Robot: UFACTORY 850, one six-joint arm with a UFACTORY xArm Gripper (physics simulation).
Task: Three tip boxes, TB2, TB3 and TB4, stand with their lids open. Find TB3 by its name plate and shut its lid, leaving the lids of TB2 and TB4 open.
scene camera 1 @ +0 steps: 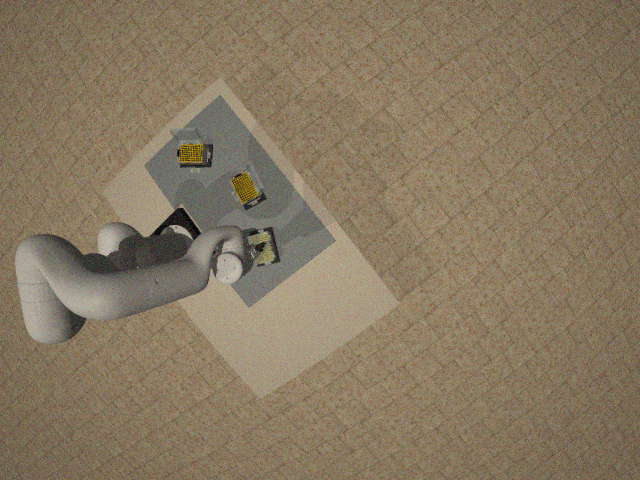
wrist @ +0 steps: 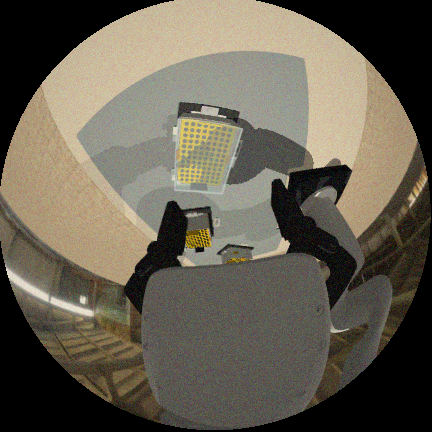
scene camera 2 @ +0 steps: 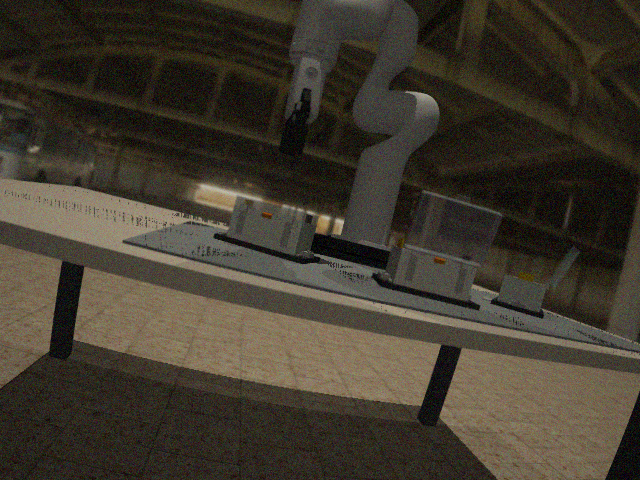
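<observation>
A tip box with yellow racks has its clear lid down over the top. The middle box has its clear lid standing open; the left finger partly hides this box in the wrist view. The far box has its lid tilted open. The name plates are too small to read. My gripper is open and empty, high above the lidded box.
The boxes stand on a grey mat on a pale table. The arm's black base plate is beside the mat. The forearm crosses over the table's edge.
</observation>
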